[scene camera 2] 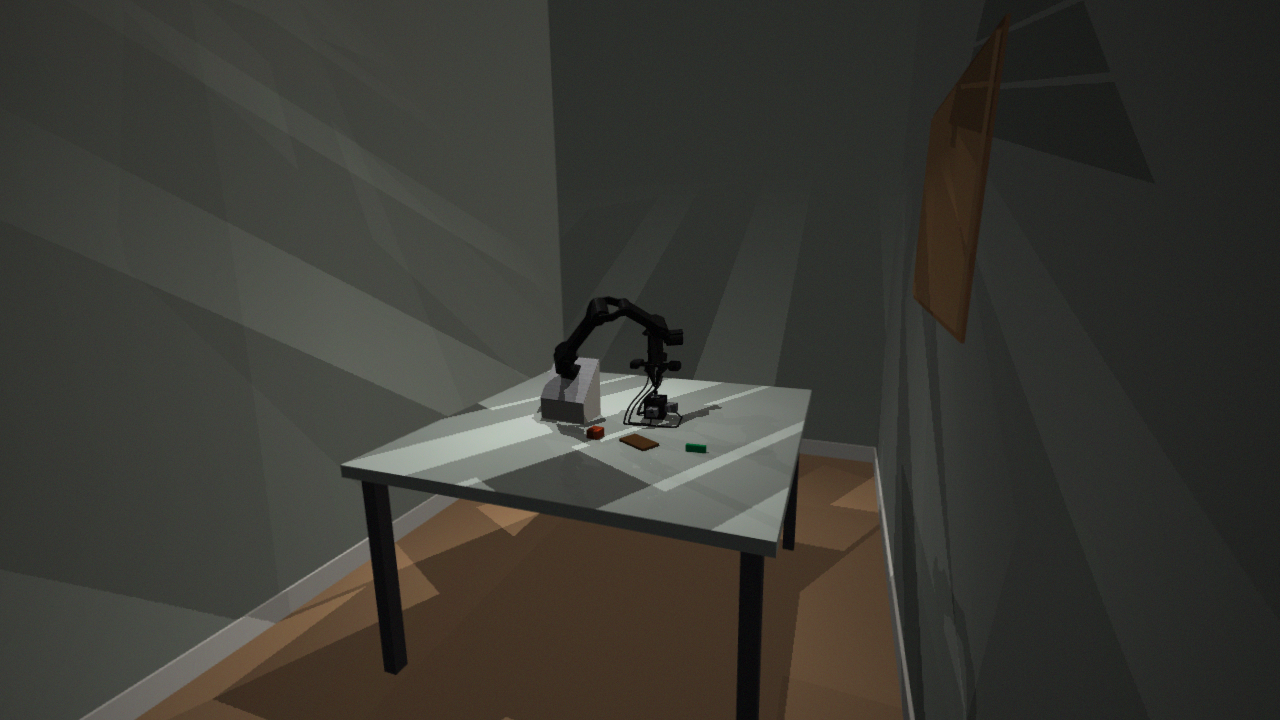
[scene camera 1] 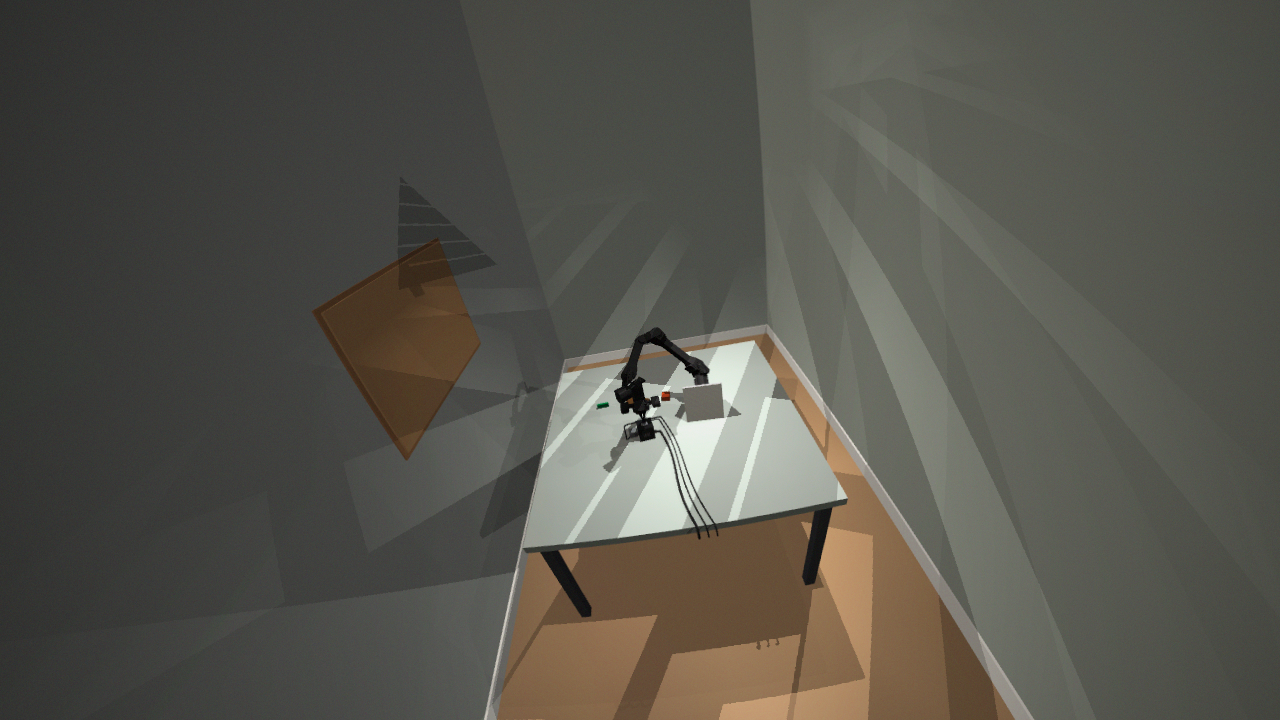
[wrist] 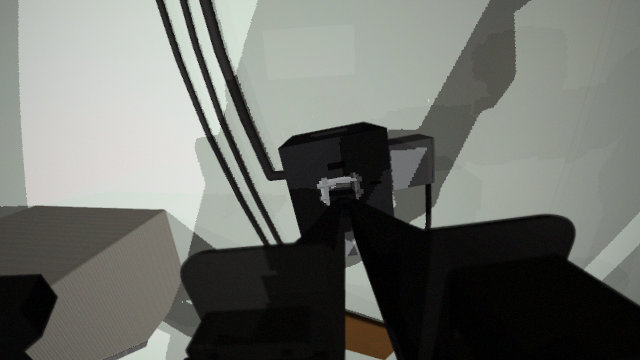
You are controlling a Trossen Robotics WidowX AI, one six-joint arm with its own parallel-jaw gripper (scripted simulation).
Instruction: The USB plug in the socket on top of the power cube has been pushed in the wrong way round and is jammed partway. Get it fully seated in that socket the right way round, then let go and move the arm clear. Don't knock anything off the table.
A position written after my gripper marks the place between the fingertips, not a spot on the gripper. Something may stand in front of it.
Note:
In view: my gripper (scene camera 2: 655, 386).
My gripper is seen too in the wrist view (wrist: 344, 207).

